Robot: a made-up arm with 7 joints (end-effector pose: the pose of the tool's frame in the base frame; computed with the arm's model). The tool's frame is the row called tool.
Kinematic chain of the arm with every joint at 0, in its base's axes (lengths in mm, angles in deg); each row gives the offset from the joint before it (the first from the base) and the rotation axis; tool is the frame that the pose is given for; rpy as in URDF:
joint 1: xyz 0 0 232 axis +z
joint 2: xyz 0 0 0 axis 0 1 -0.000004
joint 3: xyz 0 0 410 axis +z
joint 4: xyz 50 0 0 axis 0 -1 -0.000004
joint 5: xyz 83 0 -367 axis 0 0.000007 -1
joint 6: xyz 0 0 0 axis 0 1 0.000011
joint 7: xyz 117 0 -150 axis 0 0.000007 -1
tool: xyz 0 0 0 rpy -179.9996 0 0
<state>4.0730 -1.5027 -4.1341 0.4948 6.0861 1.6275 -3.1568</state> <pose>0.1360 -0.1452 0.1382 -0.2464 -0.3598 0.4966 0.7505</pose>
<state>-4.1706 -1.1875 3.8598 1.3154 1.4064 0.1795 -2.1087</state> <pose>0.5516 -0.2873 -0.0971 -0.9094 0.0282 -0.3382 0.2404</pose>
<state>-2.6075 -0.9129 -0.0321 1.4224 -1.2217 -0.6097 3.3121</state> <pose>0.1528 -0.0897 0.9240 -0.0227 -0.3720 0.9182 0.1340</pose>
Working (the frame after each row of the table, in the pose's form):
after joint 1: 0.0000 0.0000 0.2320 0.0000 0.0000 -0.9646 0.2639
after joint 2: 0.0000 0.0000 0.2320 -0.4251 -0.1163 -0.8658 0.2369
after joint 3: 0.2792 0.1652 0.4827 -0.4232 -0.1231 -0.8695 0.2229
after joint 4: 0.2521 0.1510 0.5222 -0.8882 -0.2388 -0.3825 0.0885
after joint 5: 0.0676 0.0558 0.8360 -0.8645 0.3138 -0.2625 0.2919
after joint 6: 0.0676 0.0558 0.8360 -0.9035 0.2117 0.0091 0.3726
after joint 7: 0.1528 -0.0897 0.9240 0.1340 0.9182 0.3720 0.0227

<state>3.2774 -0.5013 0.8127 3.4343 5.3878 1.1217 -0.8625</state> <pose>0.4554 0.2062 1.0139 0.0083 -0.2352 -0.2967 0.9255</pose>
Working (the frame after each row of the table, in the pose's form):
after joint 1: 0.0000 0.0000 0.2320 0.0000 0.0000 -0.9977 0.0679
after joint 2: 0.0000 0.0000 0.2320 -0.2475 -0.0168 -0.9665 0.0657
after joint 3: 0.1952 0.0267 0.5916 -0.2340 0.0824 -0.8618 0.4424
after joint 4: 0.1703 -0.0134 0.6081 -0.8185 -0.4497 0.3571 0.0170
after joint 5: 0.4187 0.1564 0.8340 0.9325 0.0511 -0.3293 0.1393
after joint 6: 0.4187 0.1564 0.8340 0.9648 0.1173 0.2172 0.0908
after joint 7: 0.4554 0.2062 1.0139 -0.9255 0.2967 -0.2352 0.0083

